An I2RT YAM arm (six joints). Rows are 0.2 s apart.
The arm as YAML. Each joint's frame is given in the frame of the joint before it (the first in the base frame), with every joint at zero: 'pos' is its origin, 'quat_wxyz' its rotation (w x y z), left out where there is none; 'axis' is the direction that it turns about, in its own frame. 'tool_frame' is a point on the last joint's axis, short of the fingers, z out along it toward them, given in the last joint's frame.
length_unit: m
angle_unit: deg
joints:
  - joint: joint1
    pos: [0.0, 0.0, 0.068]
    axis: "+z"
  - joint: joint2
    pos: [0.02, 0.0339, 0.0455]
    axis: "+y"
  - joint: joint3
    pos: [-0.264, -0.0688, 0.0]
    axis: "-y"
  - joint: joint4
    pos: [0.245, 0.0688, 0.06]
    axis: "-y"
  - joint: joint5
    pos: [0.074, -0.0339, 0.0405]
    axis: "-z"
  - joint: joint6
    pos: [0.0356, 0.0, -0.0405]
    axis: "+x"
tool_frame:
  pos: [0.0, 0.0, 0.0]
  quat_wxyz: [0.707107, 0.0, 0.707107, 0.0]
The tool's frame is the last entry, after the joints.
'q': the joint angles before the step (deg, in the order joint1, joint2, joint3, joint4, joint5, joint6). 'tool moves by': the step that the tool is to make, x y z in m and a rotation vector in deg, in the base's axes. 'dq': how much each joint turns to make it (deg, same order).
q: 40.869 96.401 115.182 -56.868 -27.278 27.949
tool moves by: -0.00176 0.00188 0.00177 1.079 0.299 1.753
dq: 0.264 0.109 0.350 0.179 -1.796 -0.132
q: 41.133 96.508 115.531 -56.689 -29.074 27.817
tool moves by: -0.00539 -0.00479 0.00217 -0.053 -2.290 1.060
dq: -0.002 -1.668 -1.539 0.521 0.094 -2.143
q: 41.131 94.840 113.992 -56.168 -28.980 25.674
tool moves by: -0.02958 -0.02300 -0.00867 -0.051 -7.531 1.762
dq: 0.613 -10.567 -13.910 6.430 1.979 -5.385
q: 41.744 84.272 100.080 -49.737 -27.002 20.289
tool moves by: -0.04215 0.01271 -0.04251 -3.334 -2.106 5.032
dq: 8.218 -7.392 -15.913 6.982 4.799 -1.472
